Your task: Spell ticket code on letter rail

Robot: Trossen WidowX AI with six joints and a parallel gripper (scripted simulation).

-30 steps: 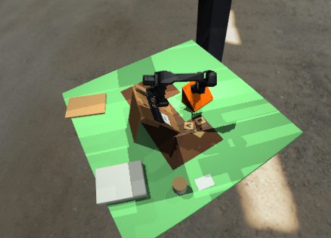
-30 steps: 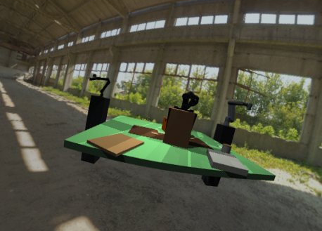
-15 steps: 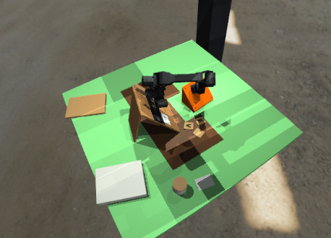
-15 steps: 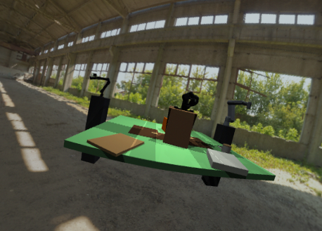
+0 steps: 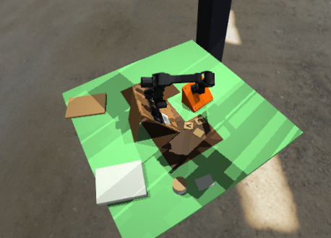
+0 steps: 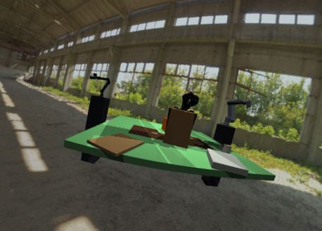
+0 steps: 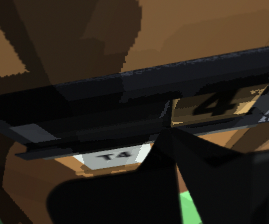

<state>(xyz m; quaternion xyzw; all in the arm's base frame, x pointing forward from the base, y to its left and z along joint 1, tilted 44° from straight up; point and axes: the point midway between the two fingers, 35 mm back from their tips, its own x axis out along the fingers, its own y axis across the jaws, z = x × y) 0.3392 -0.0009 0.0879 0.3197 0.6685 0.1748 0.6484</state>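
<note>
Now: gripper tip 30 mm past the white ticket, 60 mm to the right of it and 90 mm above it. The rest, counted from my gripper tip: brown mat: 130 mm behind, 50 mm to the right, 190 mm below; white slab: 380 mm ahead, 260 mm to the left, 170 mm below; short tan cylinder: 100 mm ahead, 450 mm to the left, 160 mm below.
</note>
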